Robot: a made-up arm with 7 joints. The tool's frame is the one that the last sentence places.
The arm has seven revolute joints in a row. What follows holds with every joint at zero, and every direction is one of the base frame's.
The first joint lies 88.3 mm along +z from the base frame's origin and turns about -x.
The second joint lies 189 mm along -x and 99.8 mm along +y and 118.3 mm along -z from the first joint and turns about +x.
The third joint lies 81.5 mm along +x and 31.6 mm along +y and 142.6 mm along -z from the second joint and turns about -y.
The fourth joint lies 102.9 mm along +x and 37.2 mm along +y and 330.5 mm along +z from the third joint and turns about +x.
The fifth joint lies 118.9 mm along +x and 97 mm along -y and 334.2 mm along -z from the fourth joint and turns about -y.
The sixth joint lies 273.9 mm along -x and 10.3 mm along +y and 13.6 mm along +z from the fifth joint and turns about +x.
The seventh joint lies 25.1 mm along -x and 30 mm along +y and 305.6 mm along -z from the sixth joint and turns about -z.
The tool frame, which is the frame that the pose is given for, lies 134.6 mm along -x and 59 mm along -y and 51.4 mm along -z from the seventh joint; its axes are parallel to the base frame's.
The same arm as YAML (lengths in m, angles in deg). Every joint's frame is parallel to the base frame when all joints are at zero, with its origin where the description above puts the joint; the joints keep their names.
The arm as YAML. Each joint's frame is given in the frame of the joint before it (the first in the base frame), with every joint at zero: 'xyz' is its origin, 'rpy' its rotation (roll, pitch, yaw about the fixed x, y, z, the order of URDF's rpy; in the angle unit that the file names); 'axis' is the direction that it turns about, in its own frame. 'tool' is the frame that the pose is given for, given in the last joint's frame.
units:
  length: m
  angle: deg
joints:
  - name: joint 1
    type: revolute
    origin:
      xyz: [0.0, 0.0, 0.0883]
      rpy: [0.0, 0.0, 0.0]
    axis: [-1.0, 0.0, 0.0]
  - name: joint 2
    type: revolute
    origin:
      xyz: [-0.189, 0.0998, -0.1183]
      rpy: [0.0, 0.0, 0.0]
    axis: [1.0, 0.0, 0.0]
  - name: joint 3
    type: revolute
    origin:
      xyz: [0.0815, 0.0316, -0.1426]
      rpy: [0.0, 0.0, 0.0]
    axis: [0.0, -1.0, 0.0]
  - name: joint 4
    type: revolute
    origin:
      xyz: [0.1029, 0.0372, 0.3305]
      rpy: [0.0, 0.0, 0.0]
    axis: [1.0, 0.0, 0.0]
  - name: joint 5
    type: revolute
    origin:
      xyz: [0.1189, -0.097, -0.3342]
      rpy: [0.0, 0.0, 0.0]
    axis: [0.0, -1.0, 0.0]
  - name: joint 6
    type: revolute
    origin:
      xyz: [-0.2739, 0.0103, 0.0136]
      rpy: [0.0, 0.0, 0.0]
    axis: [1.0, 0.0, 0.0]
  - name: joint 7
    type: revolute
    origin:
      xyz: [-0.0251, 0.03, -0.3056]
      rpy: [0.0, 0.0, 0.0]
    axis: [0.0, 0.0, -1.0]
tool:
  origin:
    xyz: [-0.1346, -0.059, -0.0514]
    rpy: [0.0, 0.0, 0.0]

